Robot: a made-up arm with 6 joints. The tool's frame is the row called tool. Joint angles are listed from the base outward. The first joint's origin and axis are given. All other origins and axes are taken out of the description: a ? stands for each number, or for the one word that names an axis. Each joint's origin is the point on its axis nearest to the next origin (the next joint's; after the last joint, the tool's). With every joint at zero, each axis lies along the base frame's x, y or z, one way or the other. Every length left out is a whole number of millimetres.
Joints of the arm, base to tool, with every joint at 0 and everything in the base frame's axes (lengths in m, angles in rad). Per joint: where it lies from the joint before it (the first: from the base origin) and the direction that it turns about. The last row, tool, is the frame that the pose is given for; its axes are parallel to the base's.
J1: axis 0 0 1 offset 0 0 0.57
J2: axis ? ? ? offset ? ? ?
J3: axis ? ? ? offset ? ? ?
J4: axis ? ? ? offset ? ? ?
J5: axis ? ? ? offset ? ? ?
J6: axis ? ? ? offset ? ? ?
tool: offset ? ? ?
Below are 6 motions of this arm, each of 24 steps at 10 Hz.
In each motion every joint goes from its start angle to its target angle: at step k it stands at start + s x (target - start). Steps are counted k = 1, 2, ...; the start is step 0. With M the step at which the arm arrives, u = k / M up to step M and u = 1 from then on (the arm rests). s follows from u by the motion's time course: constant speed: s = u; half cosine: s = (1 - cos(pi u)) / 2; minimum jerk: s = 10 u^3 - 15 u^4 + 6 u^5.
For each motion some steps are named. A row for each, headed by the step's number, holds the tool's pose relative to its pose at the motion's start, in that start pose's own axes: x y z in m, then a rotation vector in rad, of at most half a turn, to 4 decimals.
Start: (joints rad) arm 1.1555 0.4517 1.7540 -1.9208 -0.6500 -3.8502
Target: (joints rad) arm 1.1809 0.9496 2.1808 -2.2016 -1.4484 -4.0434
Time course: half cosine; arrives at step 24
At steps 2, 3, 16, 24:
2: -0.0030 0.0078 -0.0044 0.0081 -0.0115 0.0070
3: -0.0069 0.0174 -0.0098 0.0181 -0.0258 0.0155
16: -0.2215 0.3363 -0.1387 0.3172 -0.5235 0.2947
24: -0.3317 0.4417 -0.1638 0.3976 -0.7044 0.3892

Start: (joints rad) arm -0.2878 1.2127 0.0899 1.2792 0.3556 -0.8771
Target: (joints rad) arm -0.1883 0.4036 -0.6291 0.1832 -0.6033 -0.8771
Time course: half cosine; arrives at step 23
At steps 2, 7, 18, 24:
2: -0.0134 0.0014 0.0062 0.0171 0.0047 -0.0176
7: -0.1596 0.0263 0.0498 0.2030 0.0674 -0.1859
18: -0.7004 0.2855 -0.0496 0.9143 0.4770 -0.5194
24: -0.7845 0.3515 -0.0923 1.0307 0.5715 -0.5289

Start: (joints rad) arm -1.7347 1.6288 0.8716 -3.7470 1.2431 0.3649
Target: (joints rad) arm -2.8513 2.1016 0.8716 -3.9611 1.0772 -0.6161
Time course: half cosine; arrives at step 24
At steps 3, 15, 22, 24:
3: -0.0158 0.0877 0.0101 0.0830 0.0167 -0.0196
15: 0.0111 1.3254 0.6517 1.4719 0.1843 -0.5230
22: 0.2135 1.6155 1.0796 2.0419 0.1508 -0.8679
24: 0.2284 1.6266 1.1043 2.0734 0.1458 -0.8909

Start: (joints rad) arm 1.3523 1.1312 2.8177 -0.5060 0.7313 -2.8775
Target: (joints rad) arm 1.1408 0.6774 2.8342 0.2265 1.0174 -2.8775
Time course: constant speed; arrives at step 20
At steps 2, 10, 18, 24:
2: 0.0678 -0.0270 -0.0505 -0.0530 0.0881 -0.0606
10: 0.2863 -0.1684 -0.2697 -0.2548 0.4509 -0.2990
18: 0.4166 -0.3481 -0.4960 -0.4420 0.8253 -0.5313
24: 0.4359 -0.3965 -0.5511 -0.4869 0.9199 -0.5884

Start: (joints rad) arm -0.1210 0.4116 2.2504 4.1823 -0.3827 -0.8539
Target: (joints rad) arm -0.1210 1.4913 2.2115 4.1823 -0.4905 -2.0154
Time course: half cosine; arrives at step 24
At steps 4, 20, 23, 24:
4: -0.0625 -0.0443 0.1371 0.1021 -0.0659 -0.0137
20: -1.5640 -0.7423 1.1806 1.3752 -0.9520 0.3100
23: -1.7022 -0.7926 1.1892 1.4565 -1.0130 0.3732
24: -1.7117 -0.7960 1.1895 1.4620 -1.0171 0.3778

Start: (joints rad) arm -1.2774 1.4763 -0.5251 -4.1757 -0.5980 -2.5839
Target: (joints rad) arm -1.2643 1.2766 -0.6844 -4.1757 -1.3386 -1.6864
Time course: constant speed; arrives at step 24
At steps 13, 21, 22, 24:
13: -0.1155 -0.0931 0.1010 -0.4711 -0.3037 -0.2888
21: -0.2051 -0.1491 0.1505 -0.7388 -0.4205 -0.5430
22: -0.2172 -0.1559 0.1558 -0.7704 -0.4305 -0.5784
24: -0.2418 -0.1694 0.1658 -0.8320 -0.4474 -0.6514

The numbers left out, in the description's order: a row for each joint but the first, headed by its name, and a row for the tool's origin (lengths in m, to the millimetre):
J2: axis 0 1 0, xyz 0.15 0 0
J3: axis 0 -1 0, xyz 0 0 1.03
J4: axis -1 0 0, xyz 1.06 0 0.17
J5: axis 0 -1 0, xyz 0 0 0
J6: axis -1 0 0, xyz 0.25 0 0
tool: xyz 0 0 0

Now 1 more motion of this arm.
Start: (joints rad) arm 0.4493 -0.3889 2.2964 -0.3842 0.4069 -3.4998
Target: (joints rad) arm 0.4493 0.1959 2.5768 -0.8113 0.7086 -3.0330
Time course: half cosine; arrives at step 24
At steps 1, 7, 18, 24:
1: -0.0026 0.0022 0.0015 -0.0005 0.0005 0.0011
7: -0.1230 0.0983 0.0644 -0.0260 0.0222 0.0533
18: -0.5977 0.3795 0.1965 -0.1556 0.0816 0.2954
24: -0.7129 0.4297 0.2078 -0.1939 0.0885 0.3610

